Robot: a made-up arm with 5 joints. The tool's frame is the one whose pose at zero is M. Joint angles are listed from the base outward.
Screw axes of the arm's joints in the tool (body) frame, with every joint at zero. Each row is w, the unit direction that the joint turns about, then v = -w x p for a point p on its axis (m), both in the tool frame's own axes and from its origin. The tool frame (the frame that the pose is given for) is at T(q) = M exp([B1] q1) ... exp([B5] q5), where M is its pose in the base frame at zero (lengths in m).
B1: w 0 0 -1 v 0.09 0.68 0
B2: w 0 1 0 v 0.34 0 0.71
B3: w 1 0 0 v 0 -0.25 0.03
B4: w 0 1 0 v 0.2 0 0.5
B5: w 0 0 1 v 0.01 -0.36 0
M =
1 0 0 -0.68
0 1 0 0.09
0 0 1 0.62
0 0 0 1
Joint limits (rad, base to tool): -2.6..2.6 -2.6..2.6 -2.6..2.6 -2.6..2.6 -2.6..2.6
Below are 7 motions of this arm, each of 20 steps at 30 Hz.
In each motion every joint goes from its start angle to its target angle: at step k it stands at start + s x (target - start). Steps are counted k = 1, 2, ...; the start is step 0. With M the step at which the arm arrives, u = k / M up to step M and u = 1 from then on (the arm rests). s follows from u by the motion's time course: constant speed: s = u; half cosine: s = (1 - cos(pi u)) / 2; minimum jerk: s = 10 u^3 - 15 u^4 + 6 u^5.
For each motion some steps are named. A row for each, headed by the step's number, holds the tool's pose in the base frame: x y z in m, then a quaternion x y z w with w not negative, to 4 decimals.
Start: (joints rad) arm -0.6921 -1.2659 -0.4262 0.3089 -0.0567
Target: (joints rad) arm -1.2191 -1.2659 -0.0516 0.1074 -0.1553
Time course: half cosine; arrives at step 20
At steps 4, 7, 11, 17, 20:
4: -0.5895 -0.1934 -0.1952 0.0539 -0.4773 0.1590 0.8625
7: -0.5524 -0.2616 -0.2074 0.1075 -0.4805 0.2138 0.8437
11: -0.4719 -0.3607 -0.2279 0.2018 -0.4733 0.3022 0.8025
17: -0.3569 -0.4461 -0.2517 0.3152 -0.4423 0.3973 0.7397
20: -0.3390 -0.4556 -0.2551 0.3317 -0.4357 0.4102 0.7293

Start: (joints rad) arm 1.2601 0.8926 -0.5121 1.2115 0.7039
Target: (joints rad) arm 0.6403 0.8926 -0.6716 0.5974 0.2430
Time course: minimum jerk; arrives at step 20
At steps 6, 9, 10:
6: 0.3105 -0.2811 0.8451 0.4676 0.7147 -0.1641 0.4935
9: 0.3630 -0.1490 0.9018 0.3238 0.7510 -0.1495 0.5557
10: 0.3701 -0.0941 0.9205 0.2681 0.7572 -0.1423 0.5784

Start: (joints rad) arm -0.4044 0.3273 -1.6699 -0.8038 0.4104
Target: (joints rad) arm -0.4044 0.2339 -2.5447 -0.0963 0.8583
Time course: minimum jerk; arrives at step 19
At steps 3, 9, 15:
3: -0.4763 -0.2684 0.7085 -0.6397 -0.1437 0.6201 0.4308
9: -0.5804 -0.0670 0.6941 -0.7965 0.0317 0.5301 0.2890
15: -0.6434 0.1188 0.5003 -0.9054 0.2109 0.3329 0.1578

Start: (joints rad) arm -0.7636 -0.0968 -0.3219 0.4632 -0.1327
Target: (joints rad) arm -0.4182 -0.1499 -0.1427 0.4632 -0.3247
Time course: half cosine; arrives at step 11
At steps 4, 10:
4: -0.6308 -0.1445 0.7117 -0.1888 0.1043 0.1919 0.9574
10: -0.6513 -0.0013 0.7019 -0.1218 0.1200 0.0294 0.9848

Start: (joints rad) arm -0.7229 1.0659 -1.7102 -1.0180 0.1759
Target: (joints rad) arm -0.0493 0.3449 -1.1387 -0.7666 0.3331
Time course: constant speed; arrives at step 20
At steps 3, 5, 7, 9, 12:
3: -0.0763 -0.2809 0.8942 -0.4001 -0.0937 0.8232 0.3918
5: -0.1462 -0.2956 0.8739 -0.4171 -0.0964 0.7864 0.4452
7: -0.2158 -0.3005 0.8495 -0.4320 -0.0984 0.7466 0.4963
9: -0.2839 -0.2958 0.8215 -0.4447 -0.0998 0.7040 0.5447
12: -0.3800 -0.2720 0.7735 -0.4597 -0.1016 0.6356 0.6118

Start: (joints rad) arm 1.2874 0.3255 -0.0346 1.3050 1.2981
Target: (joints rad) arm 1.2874 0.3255 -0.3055 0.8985 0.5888
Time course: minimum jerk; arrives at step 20
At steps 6, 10, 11, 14, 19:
6: -0.1762 -0.1358 0.7692 0.6532 0.2655 -0.0545 0.7070
10: -0.1031 -0.0681 0.8833 0.5512 0.3574 -0.1606 0.7367
11: -0.0797 -0.0434 0.9087 0.5200 0.3792 -0.1901 0.7414
14: -0.0142 0.0310 0.9601 0.4331 0.4280 -0.2669 0.7470
19: 0.0307 0.0867 0.9811 0.3720 0.4533 -0.3169 0.7454

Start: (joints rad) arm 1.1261 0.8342 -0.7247 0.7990 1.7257
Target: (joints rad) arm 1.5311 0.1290 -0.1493 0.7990 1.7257
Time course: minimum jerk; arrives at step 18
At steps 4, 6, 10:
4: 0.0843 -0.2697 0.7021 0.6207 0.4174 0.1832 0.6379
6: 0.0260 -0.2412 0.7175 0.6119 0.3614 0.1628 0.6845
10: -0.1212 -0.1192 0.7232 0.5534 0.1967 0.1070 0.8022

